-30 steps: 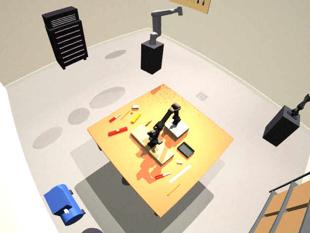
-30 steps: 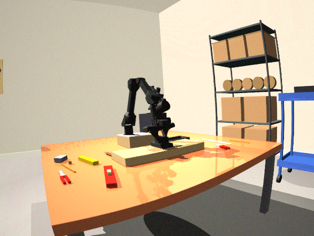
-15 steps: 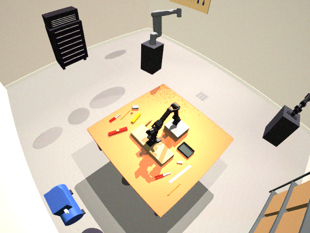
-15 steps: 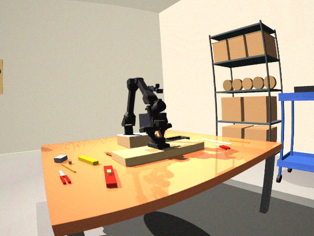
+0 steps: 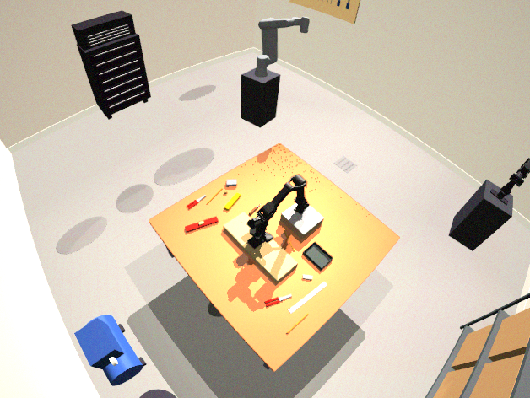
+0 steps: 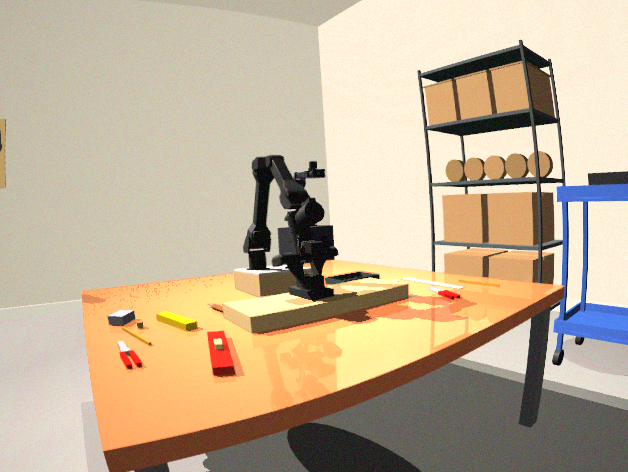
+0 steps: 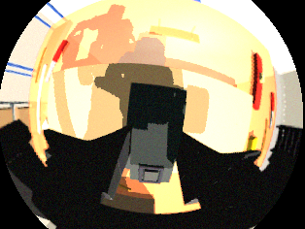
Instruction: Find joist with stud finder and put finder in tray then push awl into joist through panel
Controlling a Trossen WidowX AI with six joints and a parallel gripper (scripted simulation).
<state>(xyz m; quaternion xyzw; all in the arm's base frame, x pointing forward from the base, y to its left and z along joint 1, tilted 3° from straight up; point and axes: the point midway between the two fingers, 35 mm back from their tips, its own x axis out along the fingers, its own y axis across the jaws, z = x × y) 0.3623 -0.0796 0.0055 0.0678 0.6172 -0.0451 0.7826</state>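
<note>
Now: gripper tip 36 cm to the right of the dark tray, 18 cm past it and 5 cm above it. Round my gripper tip: awl (23 cm behind, 19 cm to the right, 6 cm below); then dark stud finder (2 cm behind, 2 cm above); then yellow block (35 cm to the right, 16 cm behind, 6 cm below).
</note>
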